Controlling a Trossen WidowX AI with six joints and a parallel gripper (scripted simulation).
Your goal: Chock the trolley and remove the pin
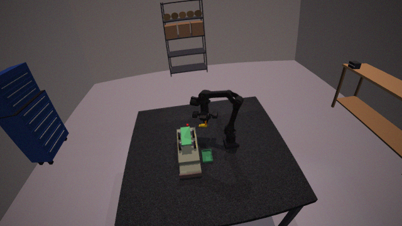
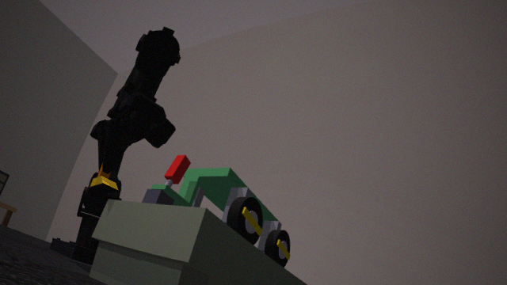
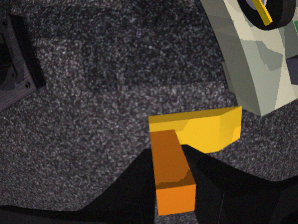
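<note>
Now: the yellow chock 20 mm ahead of my gripper tip and 10 mm below it. Round my gripper tip: red-headed stop pin: 140 mm ahead, 10 mm to the left, 10 mm below; green trolley: 160 mm ahead, 120 mm to the left, 30 mm below; pale ramp: 160 mm ahead, 130 mm to the left, 90 mm below.
</note>
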